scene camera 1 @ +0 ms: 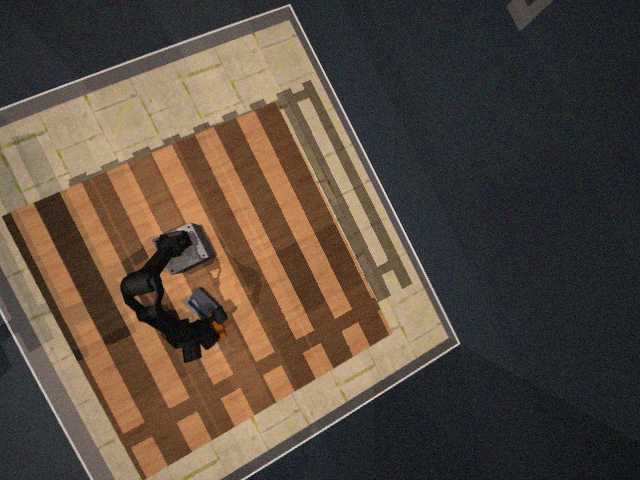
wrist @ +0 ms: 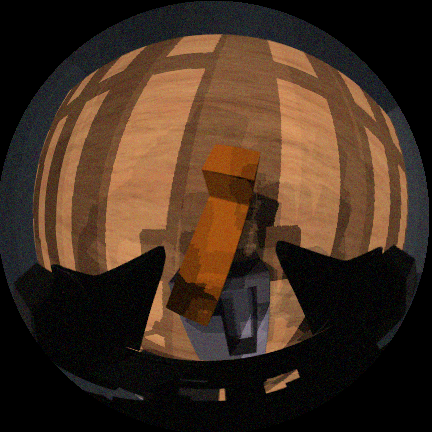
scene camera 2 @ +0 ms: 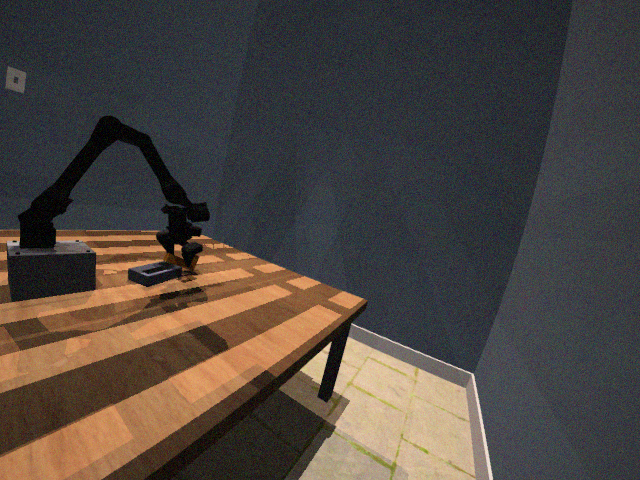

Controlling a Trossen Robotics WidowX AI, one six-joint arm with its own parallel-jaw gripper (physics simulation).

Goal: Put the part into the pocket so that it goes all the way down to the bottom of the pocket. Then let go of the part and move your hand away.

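Pixels of known places: gripper, fingertip midpoint: [scene camera 1: 216, 322] [wrist: 221, 249] [scene camera 2: 180, 262]; arm's base, link origin: [scene camera 1: 181, 240] [scene camera 2: 36, 245].
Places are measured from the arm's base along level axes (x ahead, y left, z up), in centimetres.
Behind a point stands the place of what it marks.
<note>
The orange part [scene camera 1: 221, 331] @[x 42.5, y -3.1, z -5.5 cm] [scene camera 2: 173, 259] @[x 35.3, y -4.5, z -5.1 cm] [wrist: 216, 235] @[x 39.4, y -3.4, z -5.5 cm], a bar with a raised block at its far end, lies at the outer end of the grey pocket block [scene camera 1: 206, 301] @[x 27.7, y -4.0, z -6.8 cm] [scene camera 2: 146, 277] @[x 23.6, y -12.4, z -7.4 cm] [wrist: 196, 336] @[x 27.1, y -3.5, z -6.9 cm]. In the wrist view its near end overlaps a corner of that block; whether it rests on the rim is hard to tell. The long slot of the pocket [wrist: 241, 320] @[x 28.0, y -8.7, z -10.0 cm] shows beside it, with no orange in the visible stretch. My gripper [scene camera 1: 216, 326] @[x 38.2, y -3.9, z -6.6 cm] [scene camera 2: 178, 258] @[x 38.2, y -3.9, z -6.6 cm] [wrist: 221, 249] @[x 38.2, y -3.9, z -6.6 cm] is open, low over the part, with one finger on either side of it. Nothing is held.
The arm's grey base box [scene camera 1: 193, 250] @[x 5.6, y 2.4, z -0.2 cm] [scene camera 2: 51, 271] @[x 2.2, y -10.0, z -3.9 cm] stands on the striped wooden table [scene camera 1: 289, 242] @[x 18.8, y 40.3, z -10.4 cm] [scene camera 2: 170, 372] @[x 14.0, y -50.5, z -10.5 cm], near the pocket block. The table's edge [scene camera 2: 310, 351] @[x 41.1, y -63.3, z -11.1 cm] runs along the right in scene camera 2. Dark shadows cross the tabletop.
</note>
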